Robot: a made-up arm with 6 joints.
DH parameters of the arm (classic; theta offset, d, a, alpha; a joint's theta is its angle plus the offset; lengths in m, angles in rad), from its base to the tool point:
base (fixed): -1.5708 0.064 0 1.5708
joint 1: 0.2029 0 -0.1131 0
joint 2: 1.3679 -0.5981 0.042 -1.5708
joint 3: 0 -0.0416 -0.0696 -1.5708
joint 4: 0 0.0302 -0.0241 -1.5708
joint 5: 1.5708 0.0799 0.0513 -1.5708
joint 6: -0.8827 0 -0.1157 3.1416
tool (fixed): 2.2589 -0.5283 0 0
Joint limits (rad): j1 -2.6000..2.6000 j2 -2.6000..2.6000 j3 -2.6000..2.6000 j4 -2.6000..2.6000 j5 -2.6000..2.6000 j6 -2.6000..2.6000
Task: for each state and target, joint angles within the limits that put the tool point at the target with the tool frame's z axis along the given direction. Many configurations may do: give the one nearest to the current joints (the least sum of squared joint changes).
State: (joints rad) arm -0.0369 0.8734 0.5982 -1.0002 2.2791 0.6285
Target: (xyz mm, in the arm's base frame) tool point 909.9 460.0 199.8 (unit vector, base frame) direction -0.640 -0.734 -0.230
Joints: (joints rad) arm -0.5040 0.0595 0.4179 -1.3624 2.4622 0.3192
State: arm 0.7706 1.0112 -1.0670 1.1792 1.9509 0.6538
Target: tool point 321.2 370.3 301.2 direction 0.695 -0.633 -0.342
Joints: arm 0.8311 0.5846 -1.3574 0.2840 2.6000 1.2063
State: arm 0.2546 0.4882 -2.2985 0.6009 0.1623 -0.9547
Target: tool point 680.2 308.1 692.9 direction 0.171 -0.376 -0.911
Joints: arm -0.1113 0.1785 -2.5969 0.4162 0.6817 -1.7390
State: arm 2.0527 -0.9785 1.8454 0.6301 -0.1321 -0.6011
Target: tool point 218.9 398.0 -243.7 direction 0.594 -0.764 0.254
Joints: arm 1.1270 -1.2597 1.2538 0.8207 0.1506 0.3073
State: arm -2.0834 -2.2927 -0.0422 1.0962 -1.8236 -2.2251
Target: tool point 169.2 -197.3 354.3 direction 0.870 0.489 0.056
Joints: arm -1.3806 -2.6000 -0.3506 1.5498 -1.1933 -2.4857
